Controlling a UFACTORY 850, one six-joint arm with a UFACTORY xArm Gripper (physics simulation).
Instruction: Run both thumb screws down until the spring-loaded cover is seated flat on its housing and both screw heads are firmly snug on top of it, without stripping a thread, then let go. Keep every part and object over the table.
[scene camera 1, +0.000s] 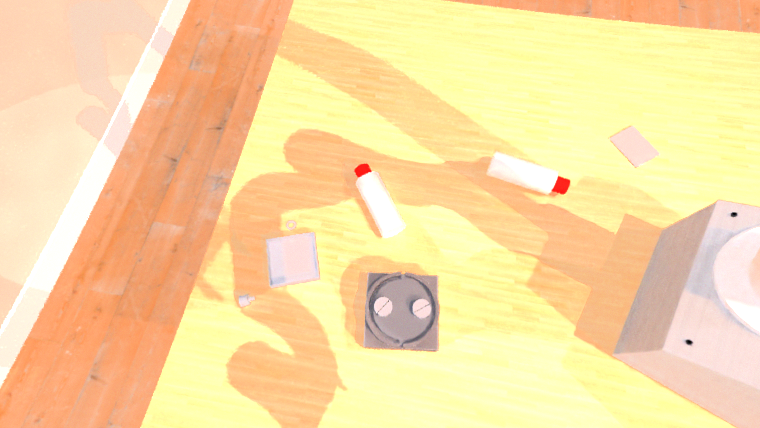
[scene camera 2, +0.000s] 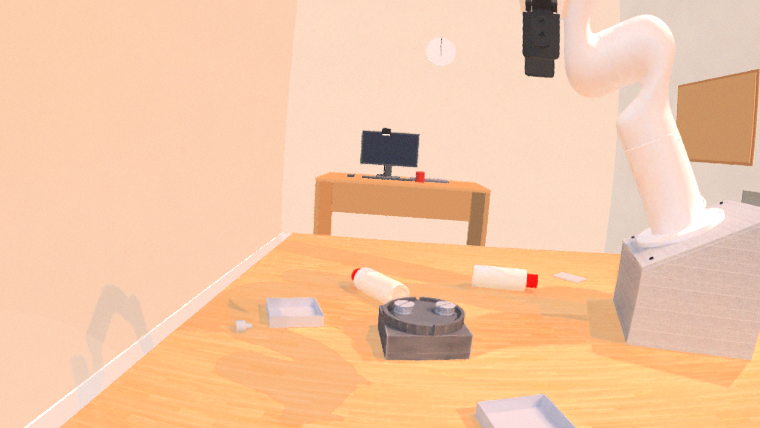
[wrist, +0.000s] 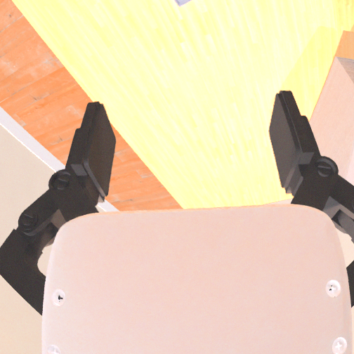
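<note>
The square dark grey housing (scene camera 1: 429, 343) (scene camera 2: 428, 346) sits on the table. The round dark cover (scene camera 1: 402, 328) (scene camera 2: 423, 314) lies on top of it inside a raised ring. Two pale slotted screw heads show on the cover: the left screw (scene camera 1: 382, 306) (scene camera 2: 403, 306) and the right screw (scene camera 1: 421, 308) (scene camera 2: 445, 307). In scene camera 2 both heads stand visibly above the cover surface; whether the cover is flat on the housing I cannot tell. My gripper (scene camera 2: 539, 72) (wrist: 190, 113) is open and empty, high above the table and well away from the housing.
Two white red-capped bottles (scene camera 1: 380, 204) (scene camera 2: 378, 283) (scene camera 1: 523, 172) (scene camera 2: 499, 278) lie behind the housing. A shallow tray (scene camera 1: 317, 255) (scene camera 2: 295, 320), small pale part (scene camera 1: 244, 300) (scene camera 2: 242, 325) and ring (scene camera 1: 287, 224) are left. Another tray (scene camera 2: 510, 402) is in front. The robot's base (scene camera 1: 664, 276) (scene camera 2: 691, 308) stands right.
</note>
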